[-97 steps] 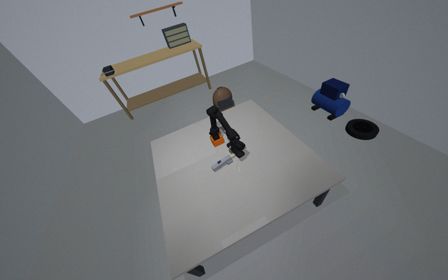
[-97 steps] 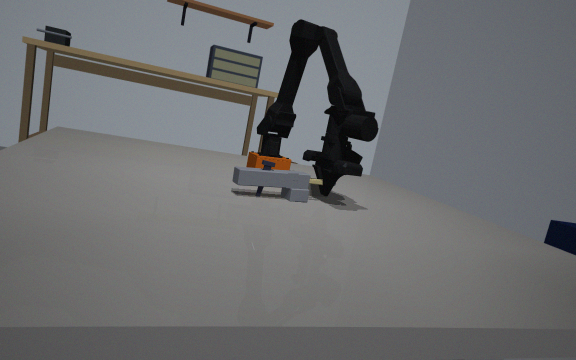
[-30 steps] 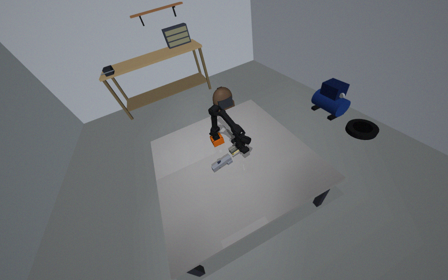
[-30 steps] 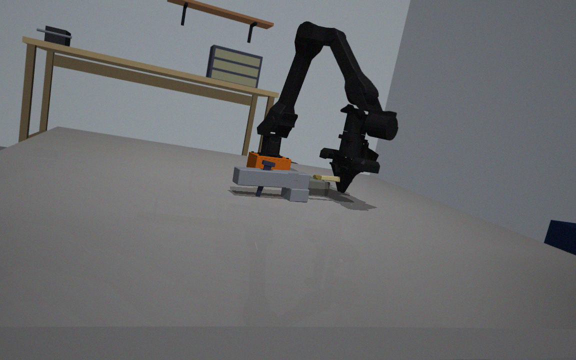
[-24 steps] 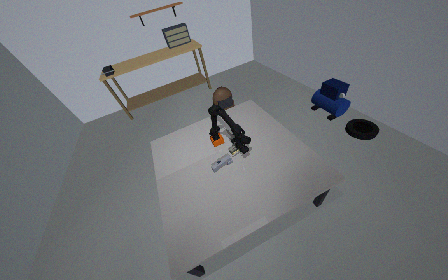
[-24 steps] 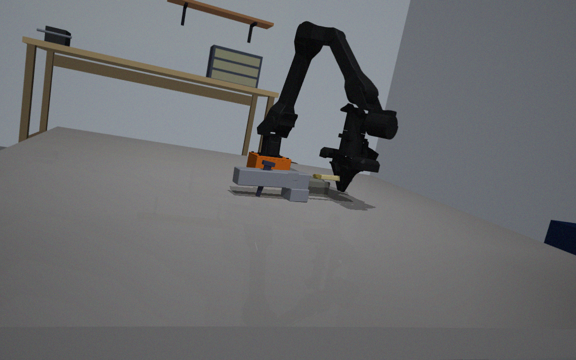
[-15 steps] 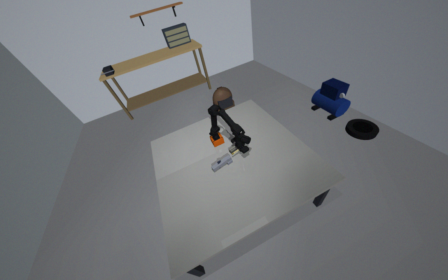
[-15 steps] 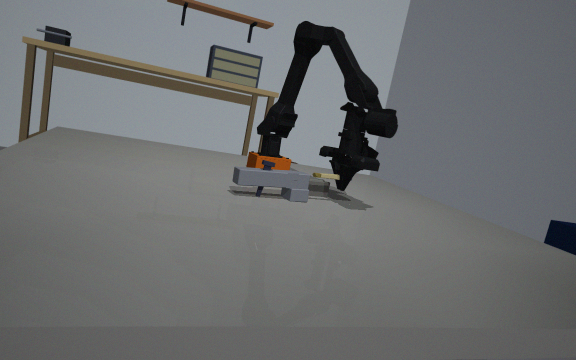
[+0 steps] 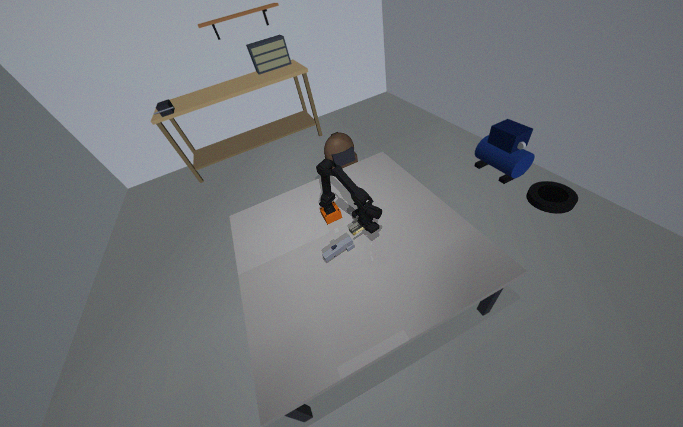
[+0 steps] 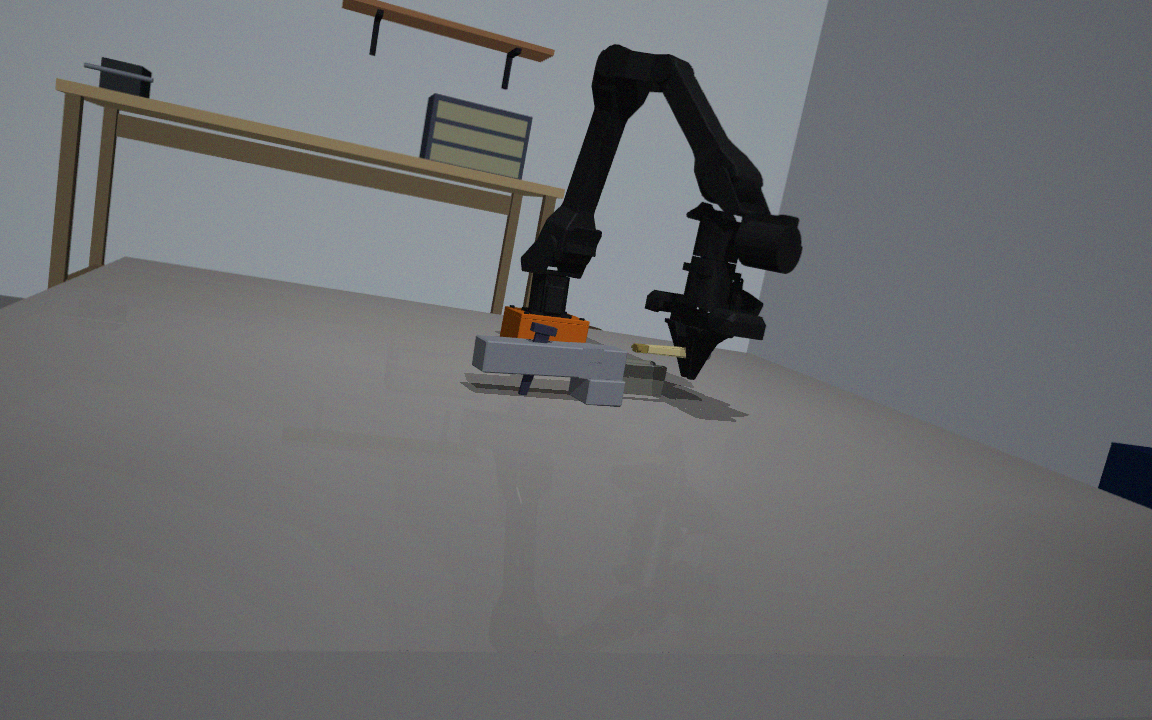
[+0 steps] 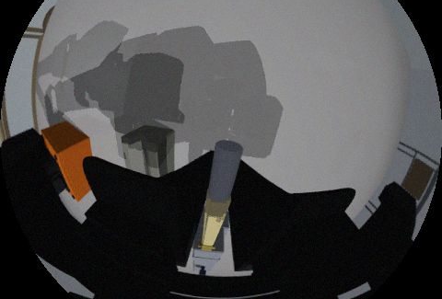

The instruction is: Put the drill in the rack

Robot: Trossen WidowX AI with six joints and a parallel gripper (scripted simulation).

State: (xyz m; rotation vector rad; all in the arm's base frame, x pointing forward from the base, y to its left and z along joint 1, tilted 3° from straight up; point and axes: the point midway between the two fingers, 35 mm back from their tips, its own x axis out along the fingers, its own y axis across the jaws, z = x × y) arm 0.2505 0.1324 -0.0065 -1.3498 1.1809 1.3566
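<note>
Now: the drill 1 cm ahead of my gripper tip, 4 cm to the right of it and 3 cm above it. Round my gripper tip: dark key: 4 cm ahead, 22 cm to the right, 1 cm above; then grey-olive block: 6 cm behind, 4 cm to the right, 2 cm below; then grey drill fixture: 4 cm ahead, 19 cm to the right.
</note>
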